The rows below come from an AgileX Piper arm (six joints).
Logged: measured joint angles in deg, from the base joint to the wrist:
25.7 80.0 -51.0 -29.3 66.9 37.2
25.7 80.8 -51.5 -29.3 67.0 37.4
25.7 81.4 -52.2 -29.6 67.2 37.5
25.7 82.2 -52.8 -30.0 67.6 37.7
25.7 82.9 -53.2 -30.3 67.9 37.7
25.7 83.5 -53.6 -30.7 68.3 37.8
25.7 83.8 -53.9 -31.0 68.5 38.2
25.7 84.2 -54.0 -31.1 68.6 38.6
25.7 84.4 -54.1 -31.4 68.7 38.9
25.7 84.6 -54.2 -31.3 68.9 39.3
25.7 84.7 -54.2 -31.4 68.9 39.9
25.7 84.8 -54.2 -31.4 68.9 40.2
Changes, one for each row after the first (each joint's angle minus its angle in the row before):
0.0 0.8 -0.5 0.0 0.1 0.2
0.0 0.6 -0.7 -0.3 0.2 0.1
0.0 0.8 -0.6 -0.4 0.4 0.2
0.0 0.7 -0.4 -0.3 0.3 0.0
0.0 0.6 -0.4 -0.4 0.4 0.1
0.0 0.3 -0.3 -0.3 0.2 0.4
0.0 0.4 -0.1 -0.1 0.1 0.4
0.0 0.2 -0.1 -0.3 0.1 0.3
0.0 0.2 -0.1 0.1 0.2 0.4
0.0 0.1 0.0 -0.1 0.0 0.6
0.0 0.1 0.0 0.0 0.0 0.3

